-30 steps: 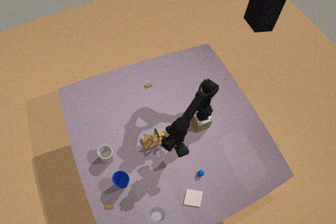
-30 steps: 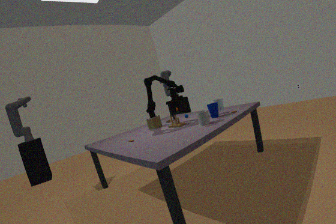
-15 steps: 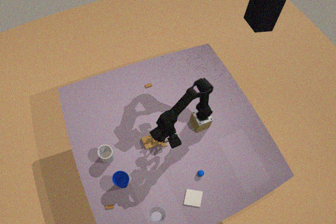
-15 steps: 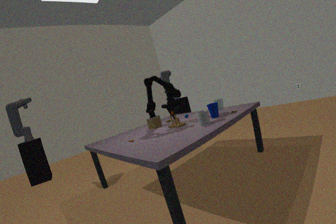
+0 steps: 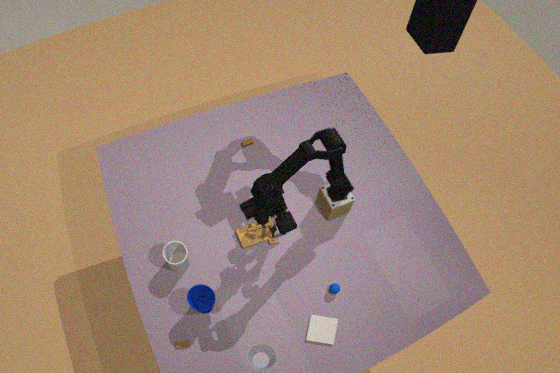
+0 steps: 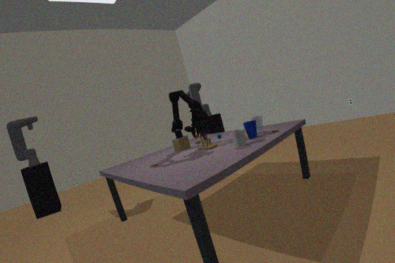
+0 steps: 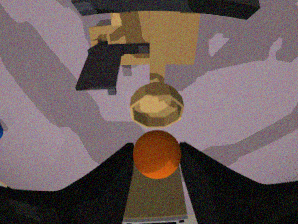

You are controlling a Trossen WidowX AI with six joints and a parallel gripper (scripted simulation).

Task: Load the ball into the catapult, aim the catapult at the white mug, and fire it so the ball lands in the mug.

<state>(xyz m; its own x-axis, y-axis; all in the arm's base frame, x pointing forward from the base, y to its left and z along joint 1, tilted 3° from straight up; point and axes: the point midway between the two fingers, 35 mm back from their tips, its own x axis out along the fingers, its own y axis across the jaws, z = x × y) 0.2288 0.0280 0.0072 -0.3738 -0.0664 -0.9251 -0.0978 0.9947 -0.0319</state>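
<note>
Right now the orange ball is 10 mm above my gripper tip. The rest, counted from my gripper tip: blue ball 100 mm behind, 310 mm to the left, 80 mm below; then white mug 420 mm ahead, 50 mm to the left, 70 mm below; then wooden catapult 60 mm ahead, 20 mm to the left, 40 mm below.
</note>
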